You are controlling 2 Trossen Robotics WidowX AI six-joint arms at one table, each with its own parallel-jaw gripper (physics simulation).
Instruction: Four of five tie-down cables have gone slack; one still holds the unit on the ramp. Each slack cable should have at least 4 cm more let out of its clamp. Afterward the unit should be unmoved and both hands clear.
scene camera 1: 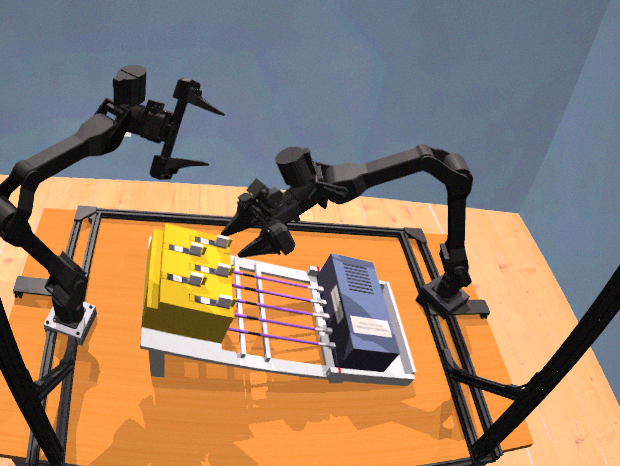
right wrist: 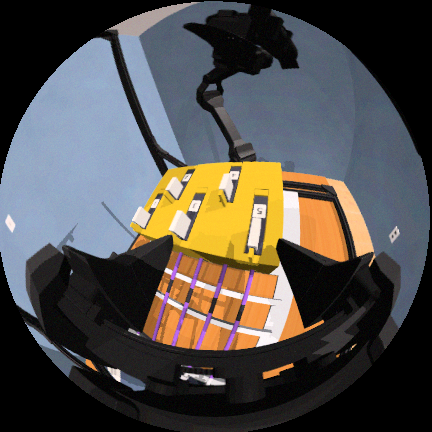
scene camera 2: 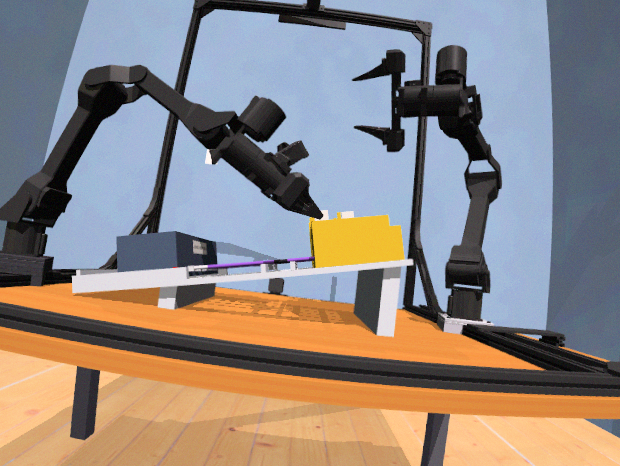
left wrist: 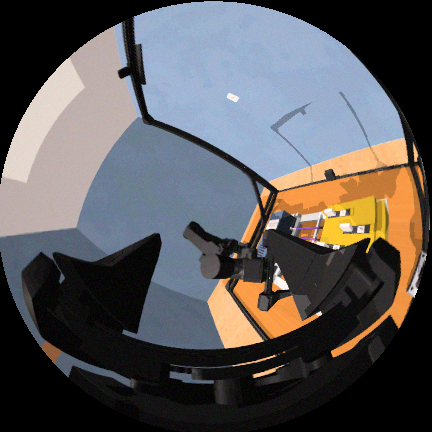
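Note:
A yellow clamp block (scene camera 1: 185,320) (scene camera 2: 358,240) (right wrist: 225,225) sits on the high end of the white ramp (scene camera 1: 200,353) (scene camera 2: 125,280), with several white levers on top beside number tags. Several purple cables (scene camera 1: 280,308) (scene camera 2: 240,264) run from it to the blue unit (scene camera 1: 370,305) (scene camera 2: 145,250) at the low end. They look straight; which are slack cannot be told. My right gripper (scene camera 1: 232,244) (right wrist: 226,242) is open and empty, fingertips close to the block's cable-side top edge. My left gripper (scene camera 1: 215,139) (scene camera 2: 354,103) is open and empty, high above the block.
White crossbars (scene camera 1: 258,310) span the ramp beneath the cables. A black frame (scene camera 1: 250,226) (scene camera 2: 300,354) runs around the orange table (scene camera 1: 200,415). In scene camera 1, my right arm (scene camera 1: 390,162) reaches in high behind the blue unit. The ramp stands on legs (scene camera 2: 388,300).

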